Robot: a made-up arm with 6 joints.
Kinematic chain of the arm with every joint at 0, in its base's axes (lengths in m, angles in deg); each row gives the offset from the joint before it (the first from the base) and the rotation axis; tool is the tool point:
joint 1: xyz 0 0 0.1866 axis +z
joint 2: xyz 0 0 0 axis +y
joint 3: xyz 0 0 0.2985 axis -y
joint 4: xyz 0 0 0 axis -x
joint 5: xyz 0.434 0 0 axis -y
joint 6: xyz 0 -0.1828 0 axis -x
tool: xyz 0 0 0
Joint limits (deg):
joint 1: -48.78..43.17
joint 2: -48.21..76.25
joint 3: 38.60..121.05
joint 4: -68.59..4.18
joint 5: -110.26..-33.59
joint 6: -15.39..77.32
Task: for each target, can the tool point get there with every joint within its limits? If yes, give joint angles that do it. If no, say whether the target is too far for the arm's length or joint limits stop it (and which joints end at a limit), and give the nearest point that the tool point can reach.
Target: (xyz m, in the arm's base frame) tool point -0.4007 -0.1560 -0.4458
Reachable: no: joint limits stop it (at a limit: joint 1, joint 2, joint 3) | nearest point 0.2909 -0.4542 -0.1375 | short by 0.814 m
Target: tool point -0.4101 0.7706 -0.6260
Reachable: no: too far | nearest point 0.4319 0.3137 -0.1423 | short by 1.073 m
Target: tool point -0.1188 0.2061 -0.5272
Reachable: no: joint limits stop it (at a limit: joint 1, joint 2, joint 3, joint 4) | nearest point 0.4319 0.3137 -0.1423 | short by 0.680 m
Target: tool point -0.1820 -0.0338 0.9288
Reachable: yes | joints -22.38 -13.65 106.37 -56.63 -82.79 -4.75
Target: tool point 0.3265 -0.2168 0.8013
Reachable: yes | joints -16.36 9.48 72.07 -50.61 -60.80 -2.06
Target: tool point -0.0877 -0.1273 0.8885
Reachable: yes | joints -31.12 -24.39 63.48 -32.40 -62.52 5.94
